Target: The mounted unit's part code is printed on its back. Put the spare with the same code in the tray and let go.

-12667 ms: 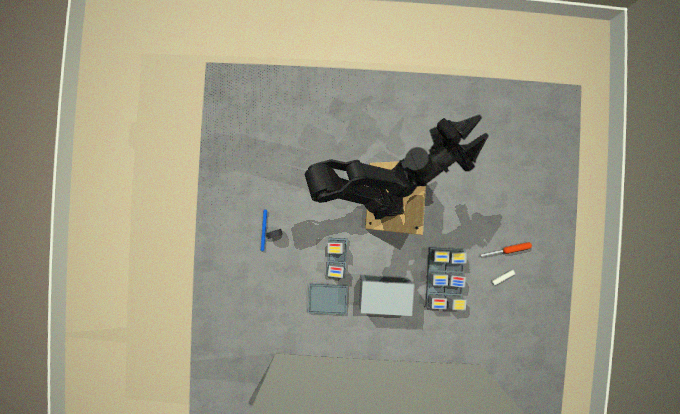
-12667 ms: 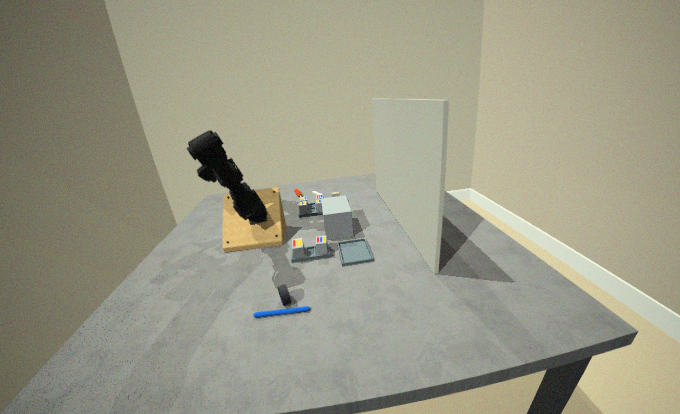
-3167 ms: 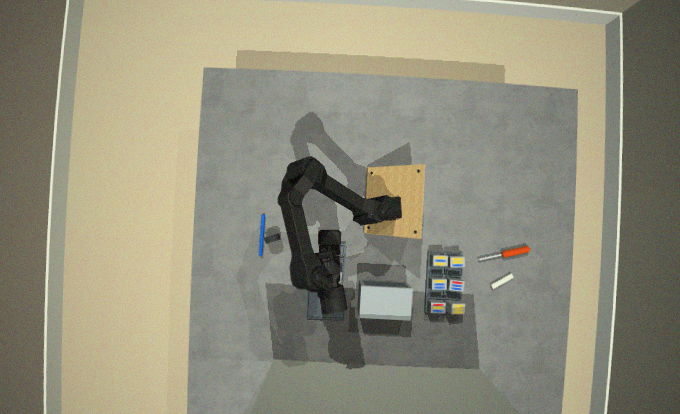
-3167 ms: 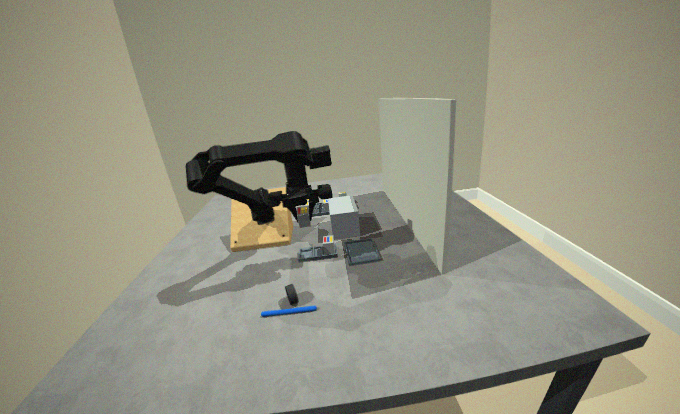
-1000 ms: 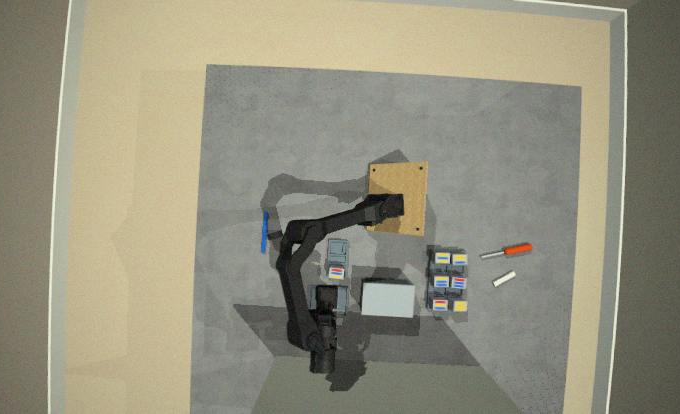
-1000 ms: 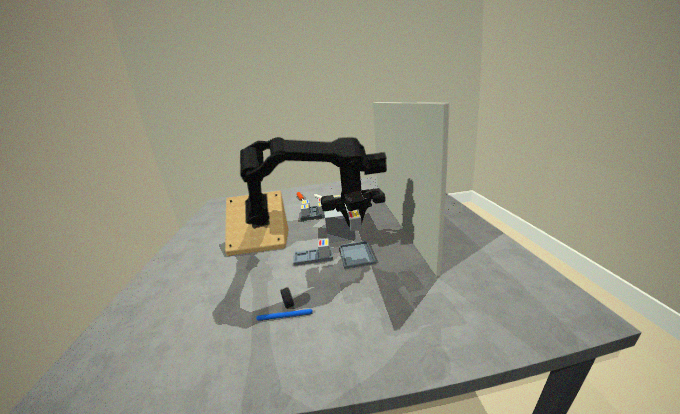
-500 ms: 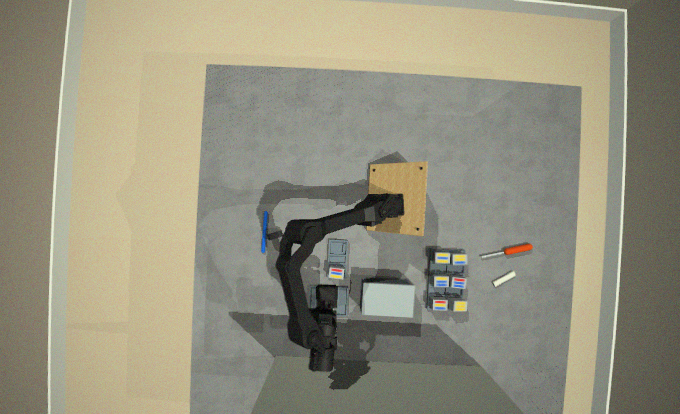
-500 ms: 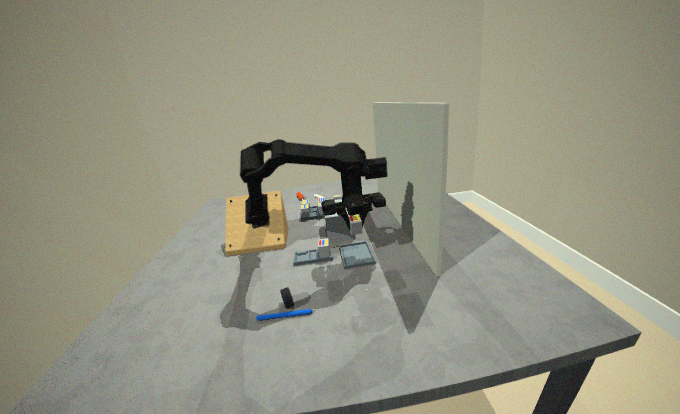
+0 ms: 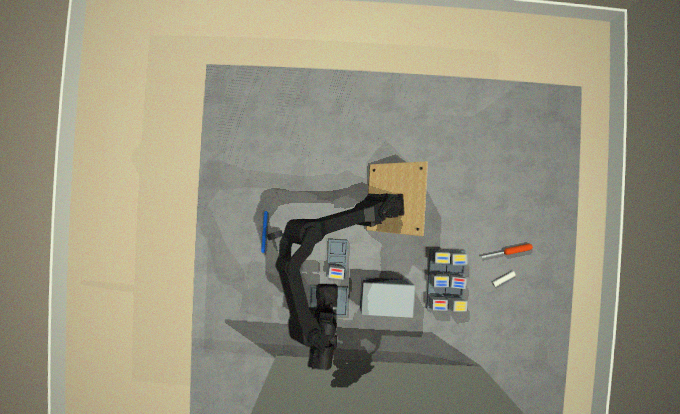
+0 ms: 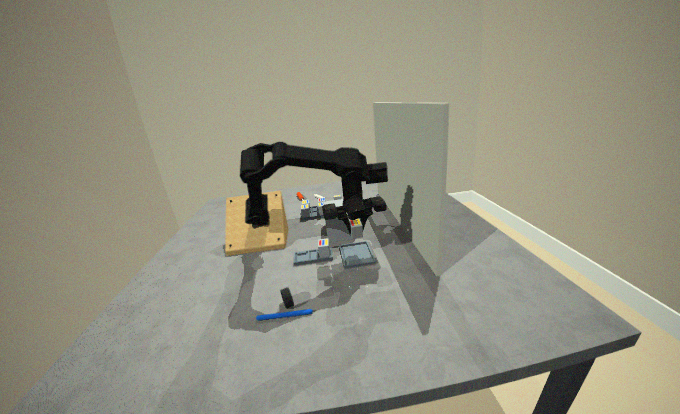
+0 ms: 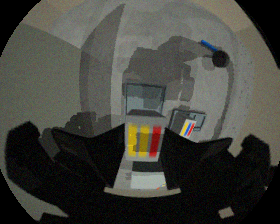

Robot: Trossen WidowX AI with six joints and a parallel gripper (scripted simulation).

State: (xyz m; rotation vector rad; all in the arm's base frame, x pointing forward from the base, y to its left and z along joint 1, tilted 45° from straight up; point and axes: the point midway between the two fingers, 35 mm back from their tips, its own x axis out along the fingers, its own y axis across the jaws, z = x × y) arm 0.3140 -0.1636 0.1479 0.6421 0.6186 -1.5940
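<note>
Now: gripper tip 80 mm above the shallow grey tray. From my gripper tip the other things lie so: rack: 140 mm behind, 40 mm to the left, 80 mm below; then mounted unit: 20 mm behind, 200 mm to the left, 30 mm below; then black tape roll: 230 mm behind, 170 mm to the right, 60 mm below.
</note>
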